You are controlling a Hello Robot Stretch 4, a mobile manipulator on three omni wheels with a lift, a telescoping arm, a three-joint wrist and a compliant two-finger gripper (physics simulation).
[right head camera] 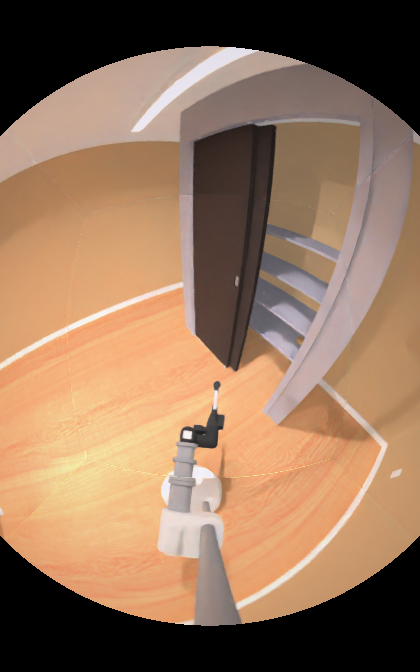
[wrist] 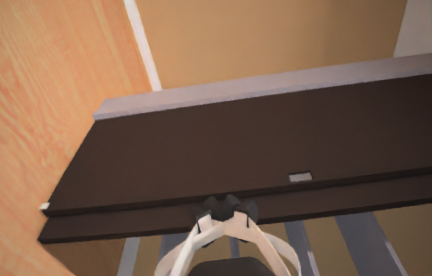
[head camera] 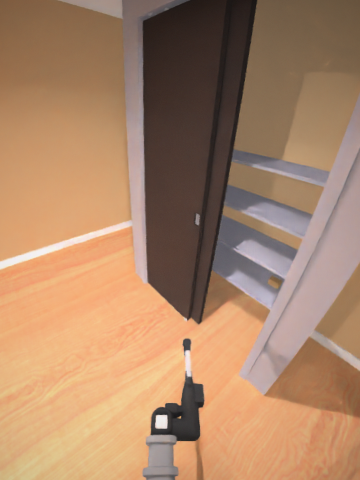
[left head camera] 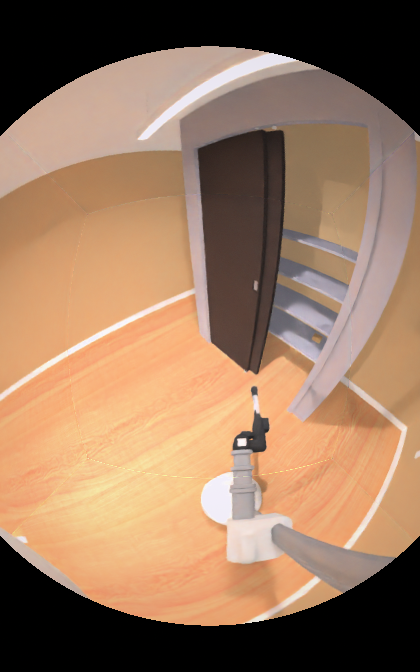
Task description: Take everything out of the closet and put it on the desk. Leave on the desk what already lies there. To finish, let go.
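Places are measured from the robot's base along level axes (x left, y ahead, z down), in millimetres.
Where they show: gripper, fingertip midpoint: point(wrist: 222, 210) point(head camera: 186, 340).
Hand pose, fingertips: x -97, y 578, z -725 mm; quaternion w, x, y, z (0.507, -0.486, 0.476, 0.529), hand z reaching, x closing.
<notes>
Each offset is from my fingertips to the top centre of the thing. "*": to the spot under its first point.
The closet stands open on its right side. Its shelves {* dz -264, dx -599, dy +828 mm} point(head camera: 265, 207) point(left head camera: 307, 300) point(right head camera: 287, 302) show right of the dark sliding doors point(head camera: 182, 150) point(left head camera: 232, 240) point(right head camera: 222, 235) point(wrist: 200, 155). A small yellow-brown object {dz +296, dx -798, dy +684 mm} point(head camera: 274, 282) point(left head camera: 316, 338) point(right head camera: 300, 340) lies on the lowest shelf, near the right door post. My gripper point(head camera: 187, 343) point(left head camera: 254, 390) point(right head camera: 216, 385) point(wrist: 222, 210) is shut and empty, over the floor in front of the doors' free edge, outside the closet. The desk does not show in these views.
The closet's right post {* dz -306, dx -501, dy +129 mm} point(head camera: 310, 265) point(left head camera: 345, 320) point(right head camera: 320, 340) stands between my arm and the right part of the shelves. The doors cover the opening's left part. A small handle {* dz -227, dx -95, dy +667 mm} point(head camera: 197, 219) point(wrist: 300, 177) is set in the front door. A white round object point(left head camera: 215, 500) stands beneath the arm.
</notes>
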